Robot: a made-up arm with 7 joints. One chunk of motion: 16 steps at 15 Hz.
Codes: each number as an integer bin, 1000 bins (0 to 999) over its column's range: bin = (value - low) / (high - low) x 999, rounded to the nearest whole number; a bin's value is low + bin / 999 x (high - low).
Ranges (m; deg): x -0.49..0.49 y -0.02..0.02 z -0.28..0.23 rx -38..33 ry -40..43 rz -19..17
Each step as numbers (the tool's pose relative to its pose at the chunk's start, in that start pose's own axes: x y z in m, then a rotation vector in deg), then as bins.
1 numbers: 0.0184 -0.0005 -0.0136 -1.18 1.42 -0.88
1 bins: 518 487 522 518 499 503
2 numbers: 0.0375 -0.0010 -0.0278 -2.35 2.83 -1.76
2 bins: 538 475 494 502 516 478
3 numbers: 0.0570 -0.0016 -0.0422 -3.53 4.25 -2.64
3 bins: 558 460 466 485 533 454
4 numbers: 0.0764 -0.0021 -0.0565 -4.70 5.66 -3.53
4 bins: 577 447 438 469 550 429
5 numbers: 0.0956 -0.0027 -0.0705 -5.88 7.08 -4.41
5 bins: 597 432 410 452 567 405
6 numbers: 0.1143 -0.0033 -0.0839 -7.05 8.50 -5.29
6 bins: 616 417 384 435 584 380
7 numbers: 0.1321 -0.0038 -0.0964 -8.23 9.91 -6.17
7 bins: 634 405 360 419 601 356
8 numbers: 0.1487 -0.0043 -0.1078 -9.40 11.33 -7.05
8 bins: 651 392 337 402 618 332
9 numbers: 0.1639 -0.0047 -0.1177 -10.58 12.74 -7.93
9 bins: 667 382 318 386 635 307
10 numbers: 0.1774 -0.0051 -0.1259 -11.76 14.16 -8.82
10 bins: 680 372 302 369 652 282
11 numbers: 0.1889 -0.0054 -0.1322 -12.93 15.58 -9.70
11 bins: 692 365 290 353 669 258
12 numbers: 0.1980 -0.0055 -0.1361 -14.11 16.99 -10.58
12 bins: 701 362 282 336 686 234
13 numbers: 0.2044 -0.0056 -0.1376 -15.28 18.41 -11.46
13 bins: 708 360 279 320 703 209
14 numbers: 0.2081 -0.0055 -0.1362 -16.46 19.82 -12.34
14 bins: 712 362 282 303 720 185
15 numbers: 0.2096 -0.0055 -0.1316 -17.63 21.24 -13.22
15 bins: 713 362 291 287 737 160
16 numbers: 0.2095 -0.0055 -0.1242 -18.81 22.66 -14.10
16 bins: 713 362 305 270 754 136
